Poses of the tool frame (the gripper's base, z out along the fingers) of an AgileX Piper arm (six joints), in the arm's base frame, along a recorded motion.
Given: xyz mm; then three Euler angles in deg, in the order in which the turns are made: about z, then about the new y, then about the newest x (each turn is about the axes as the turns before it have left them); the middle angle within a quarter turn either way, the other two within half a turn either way.
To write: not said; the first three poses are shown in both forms.
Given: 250, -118, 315, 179.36, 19.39, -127.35
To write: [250, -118, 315], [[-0.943, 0.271, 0.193], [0.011, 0.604, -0.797], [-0.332, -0.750, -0.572]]
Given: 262, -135, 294, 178.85, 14.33, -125.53
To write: [262, -135, 294], [[-0.969, 0.213, 0.127], [0.019, 0.577, -0.817], [-0.248, -0.788, -0.563]]
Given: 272, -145, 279, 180.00, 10.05, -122.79
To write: [272, -145, 279], [[-0.985, 0.147, 0.095], [0.000, 0.542, -0.841], [-0.175, -0.828, -0.533]]
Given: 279, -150, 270, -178.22, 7.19, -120.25
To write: [279, -150, 270], [[-0.992, 0.092, 0.090], [-0.031, 0.507, -0.861], [-0.125, -0.857, -0.500]]
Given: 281, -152, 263, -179.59, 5.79, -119.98
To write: [281, -152, 263], [[-0.995, 0.084, 0.057], [-0.007, 0.500, -0.866], [-0.101, -0.862, -0.497]]
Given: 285, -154, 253, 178.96, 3.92, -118.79
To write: [285, -154, 253], [[-0.997, 0.069, 0.017], [0.018, 0.480, -0.877], [-0.068, -0.874, -0.480]]
